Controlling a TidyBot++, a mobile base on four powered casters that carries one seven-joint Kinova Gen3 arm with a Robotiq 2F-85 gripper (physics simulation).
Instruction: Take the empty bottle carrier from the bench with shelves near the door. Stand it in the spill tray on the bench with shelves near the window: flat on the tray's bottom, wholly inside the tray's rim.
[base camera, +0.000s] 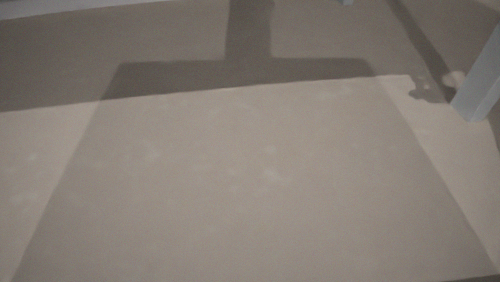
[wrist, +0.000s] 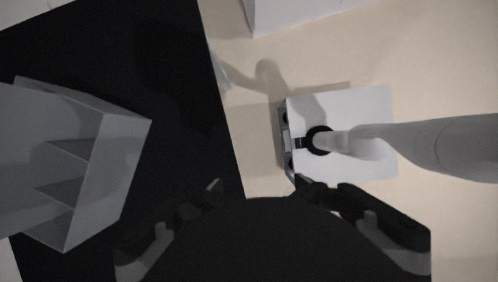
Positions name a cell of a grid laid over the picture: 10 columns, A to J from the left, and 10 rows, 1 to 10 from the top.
my gripper: wrist F7; not seen in the base camera view (out of frame)
grey bottle carrier: wrist B6; not seen in the base camera view (out of frame)
